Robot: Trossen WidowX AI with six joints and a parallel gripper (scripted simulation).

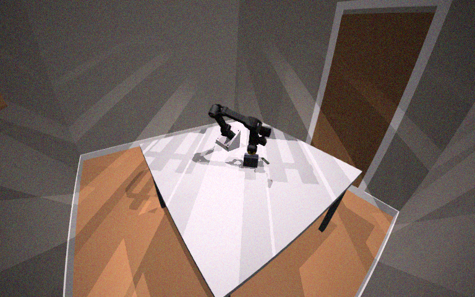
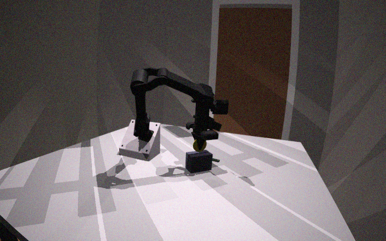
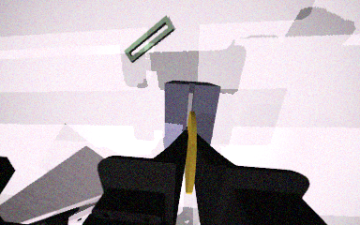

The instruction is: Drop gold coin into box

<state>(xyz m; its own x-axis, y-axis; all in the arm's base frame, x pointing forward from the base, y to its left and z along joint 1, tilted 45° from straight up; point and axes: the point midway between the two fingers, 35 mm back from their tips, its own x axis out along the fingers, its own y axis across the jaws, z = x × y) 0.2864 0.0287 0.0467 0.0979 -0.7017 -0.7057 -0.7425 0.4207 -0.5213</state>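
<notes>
Right now the coin is 2 cm above my gripper tip.
</notes>
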